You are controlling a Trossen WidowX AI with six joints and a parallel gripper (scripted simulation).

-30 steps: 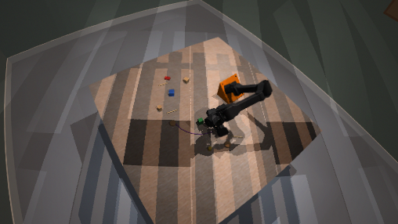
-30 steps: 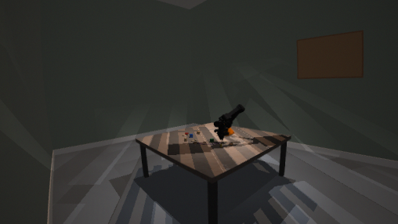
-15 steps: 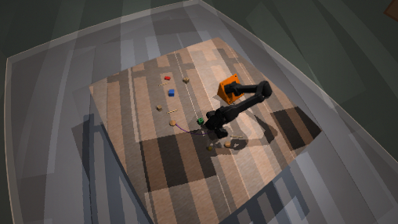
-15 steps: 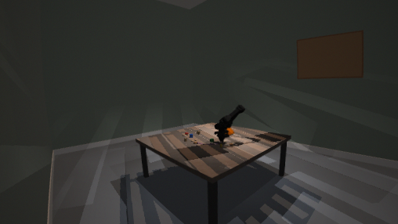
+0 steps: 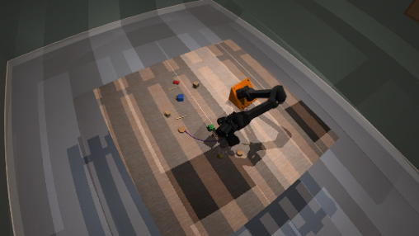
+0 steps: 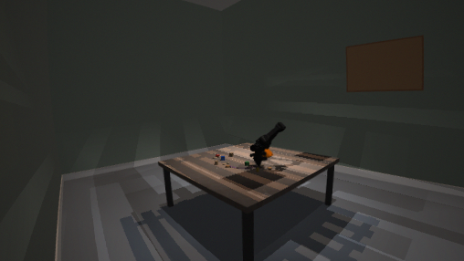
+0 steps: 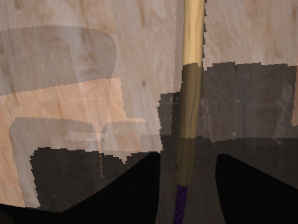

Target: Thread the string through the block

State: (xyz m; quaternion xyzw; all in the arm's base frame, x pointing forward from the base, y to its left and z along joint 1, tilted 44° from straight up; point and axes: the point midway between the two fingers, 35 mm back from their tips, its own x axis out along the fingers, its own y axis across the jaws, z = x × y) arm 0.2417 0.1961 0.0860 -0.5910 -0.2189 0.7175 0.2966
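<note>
Right now the green wooden block is 4 cm ahead of my gripper tip, 10 cm to the right of it and 1 cm above it. The rest, counted from my gripper tip: thin wooden stick (2 cm behind); round wooden button (20 cm ahead, 18 cm to the right, 1 cm above); cylinder (23 cm ahead, 32 cm to the right, 2 cm above).
</note>
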